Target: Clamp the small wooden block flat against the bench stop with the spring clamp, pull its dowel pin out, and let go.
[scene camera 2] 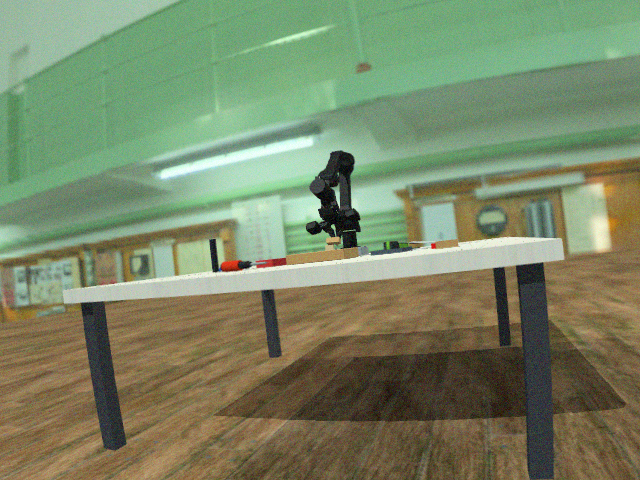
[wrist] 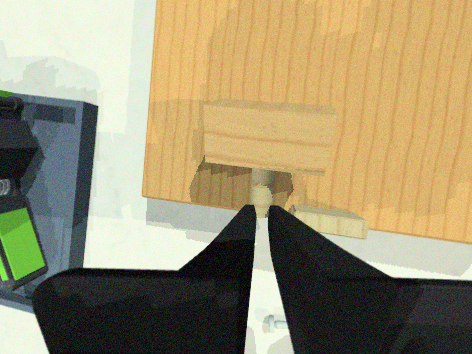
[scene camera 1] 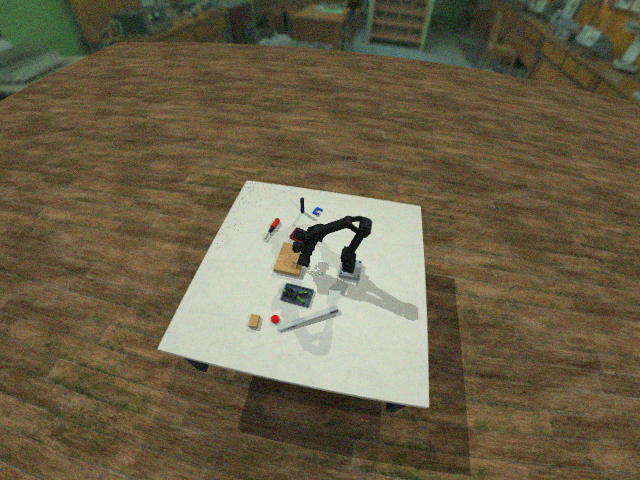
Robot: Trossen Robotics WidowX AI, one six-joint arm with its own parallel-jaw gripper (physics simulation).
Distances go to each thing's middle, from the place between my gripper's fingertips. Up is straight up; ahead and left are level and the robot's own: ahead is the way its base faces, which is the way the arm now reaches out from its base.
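I find the dowel pin point(wrist: 262, 182) 2 cm ahead of my hand and 1 cm above it. The wooden stop strip point(wrist: 327, 221) is 3 cm to the right of my hand and 1 cm below it, while the wooden board point(scene camera 2: 338, 254) sits 3 cm to the right of my hand, 7 cm ahead of it and 3 cm below it. Then there is the grey-blue tray point(wrist: 57, 184), which lies 18 cm to the left of my hand, 4 cm behind it and 4 cm below it.
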